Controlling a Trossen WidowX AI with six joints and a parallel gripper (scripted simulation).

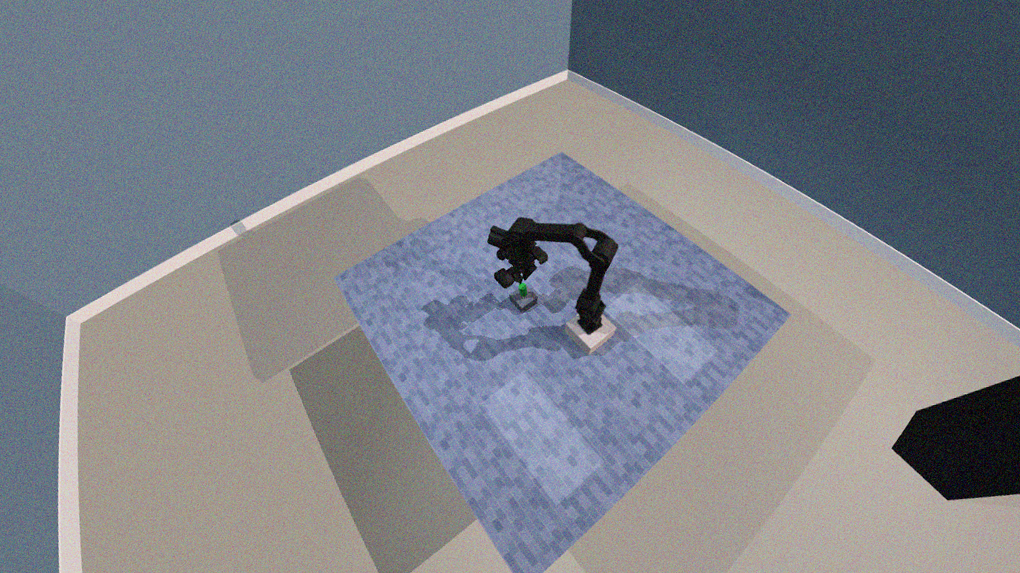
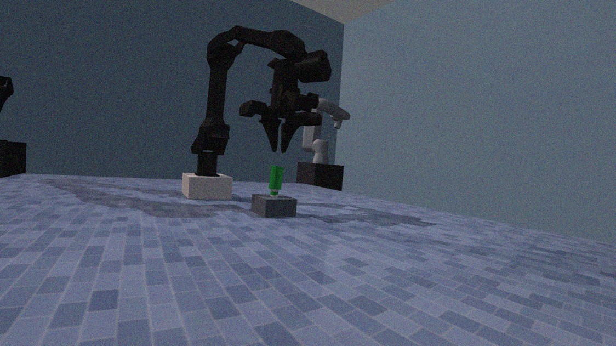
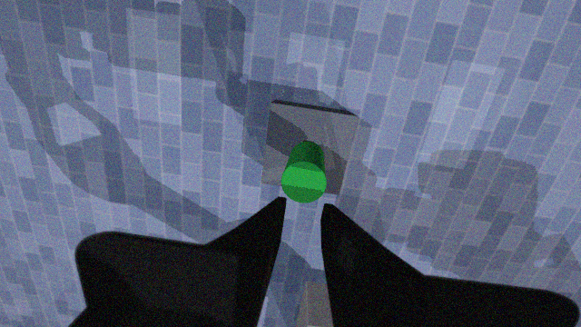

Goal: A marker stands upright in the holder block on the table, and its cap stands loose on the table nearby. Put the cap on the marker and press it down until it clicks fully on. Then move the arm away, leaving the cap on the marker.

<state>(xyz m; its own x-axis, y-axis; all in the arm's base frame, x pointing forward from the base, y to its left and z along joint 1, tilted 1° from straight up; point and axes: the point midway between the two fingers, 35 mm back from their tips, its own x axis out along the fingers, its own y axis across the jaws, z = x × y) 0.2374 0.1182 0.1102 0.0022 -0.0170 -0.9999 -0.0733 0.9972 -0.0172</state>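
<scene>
My gripper tip is 60 mm above the green cap. The rest, counted from my gripper tip: grey holder block: 120 mm below.
</scene>
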